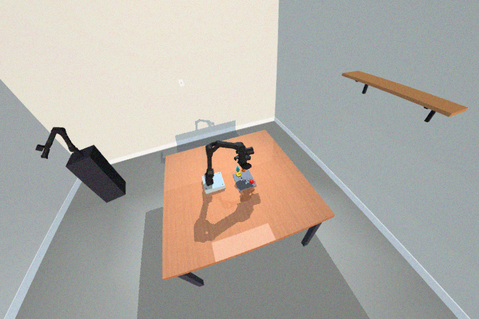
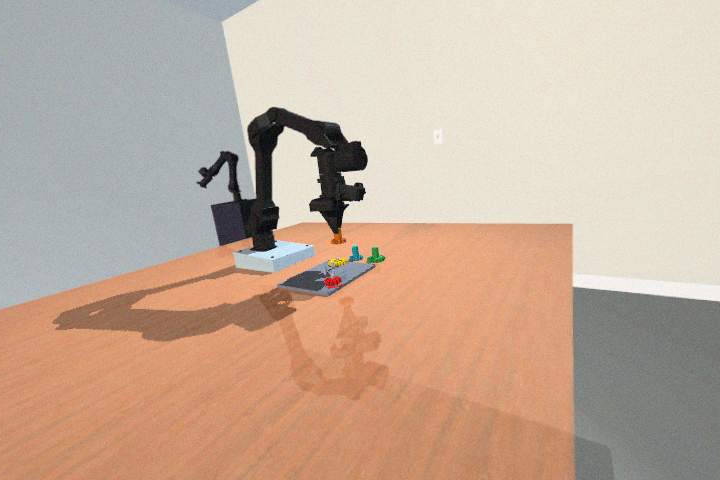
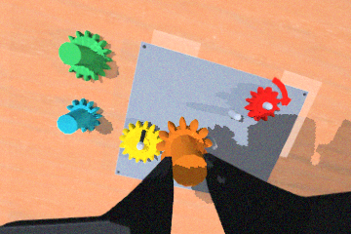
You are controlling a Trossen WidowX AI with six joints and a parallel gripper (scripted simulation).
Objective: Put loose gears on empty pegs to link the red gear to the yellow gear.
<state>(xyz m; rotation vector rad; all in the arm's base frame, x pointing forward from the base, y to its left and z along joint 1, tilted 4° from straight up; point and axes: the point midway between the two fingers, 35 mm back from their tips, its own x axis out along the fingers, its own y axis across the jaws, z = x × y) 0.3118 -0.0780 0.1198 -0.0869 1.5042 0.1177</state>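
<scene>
The red gear is 20 mm ahead of my gripper tip, 100 mm to the right of it and 90 mm below it. Round my gripper tip: teal gear (10 mm behind, 110 mm to the left, 90 mm below); then yellow gear (30 mm behind, 40 mm to the left, 90 mm below); then orange gear (10 mm below).
</scene>
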